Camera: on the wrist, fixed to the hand. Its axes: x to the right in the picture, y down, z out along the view.
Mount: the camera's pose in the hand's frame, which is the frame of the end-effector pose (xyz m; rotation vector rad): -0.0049 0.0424 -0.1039 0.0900 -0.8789 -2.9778
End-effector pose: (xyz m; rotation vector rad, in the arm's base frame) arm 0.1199 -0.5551 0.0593 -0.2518 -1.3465 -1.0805
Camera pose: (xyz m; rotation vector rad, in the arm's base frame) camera 0.2201 -0.6035 0.0440 -1.0379 0.7214 1.3323
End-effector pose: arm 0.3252 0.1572 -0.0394 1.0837 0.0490 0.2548
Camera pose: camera 0.2957 0.2649 -0.0514 0.1331 0.7490 -2.7940
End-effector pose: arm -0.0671 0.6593 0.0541 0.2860 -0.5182 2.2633
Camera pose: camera -0.0995 0.6770 -0.0520 0.9885 0.0421 -0.8245
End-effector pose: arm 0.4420 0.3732 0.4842 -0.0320 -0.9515 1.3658
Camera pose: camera 0.4692 0.4316 0.3922 1.4578 -0.4744 -1.5119
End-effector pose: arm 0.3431 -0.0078 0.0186 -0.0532 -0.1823 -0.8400
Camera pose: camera 0.3860 0.0117 -0.0834 0.0117 0.7473 2.1985
